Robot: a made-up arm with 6 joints.
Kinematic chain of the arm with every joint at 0, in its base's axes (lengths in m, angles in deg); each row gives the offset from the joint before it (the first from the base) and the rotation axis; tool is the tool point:
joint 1: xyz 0 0 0.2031 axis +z
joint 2: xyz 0 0 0 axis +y
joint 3: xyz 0 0 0.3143 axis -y
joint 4: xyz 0 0 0 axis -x
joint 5: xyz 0.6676 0 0 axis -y
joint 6: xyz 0 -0.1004 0 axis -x
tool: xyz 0 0 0
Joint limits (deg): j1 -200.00..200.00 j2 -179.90..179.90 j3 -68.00..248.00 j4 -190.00..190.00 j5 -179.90..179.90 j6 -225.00..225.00
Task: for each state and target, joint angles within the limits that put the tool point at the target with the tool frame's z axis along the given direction. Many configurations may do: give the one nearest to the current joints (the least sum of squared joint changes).
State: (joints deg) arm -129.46 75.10 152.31 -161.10 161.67 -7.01
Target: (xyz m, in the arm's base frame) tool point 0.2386 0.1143 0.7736 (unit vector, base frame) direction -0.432 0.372 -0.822
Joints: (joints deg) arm -132.46 61.07 200.77 -190.00 142.33 27.01
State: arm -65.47 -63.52 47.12 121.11 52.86 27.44
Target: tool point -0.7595 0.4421 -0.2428 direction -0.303 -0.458 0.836
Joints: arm -25.37 -110.82 93.25 137.54 50.90 69.63
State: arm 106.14 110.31 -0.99 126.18 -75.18 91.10
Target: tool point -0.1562 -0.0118 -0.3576 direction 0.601 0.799 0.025
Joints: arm 144.49 75.02 -31.23 177.94 -74.31 91.01
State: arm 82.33 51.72 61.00 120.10 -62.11 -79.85
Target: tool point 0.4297 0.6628 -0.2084 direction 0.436 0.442 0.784
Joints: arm 56.71 78.71 25.69 92.61 -57.57 -107.95
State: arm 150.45 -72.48 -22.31 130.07 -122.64 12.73
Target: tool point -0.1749 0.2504 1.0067 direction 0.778 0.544 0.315
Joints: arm 115.08 -24.37 18.54 121.36 -158.81 22.60
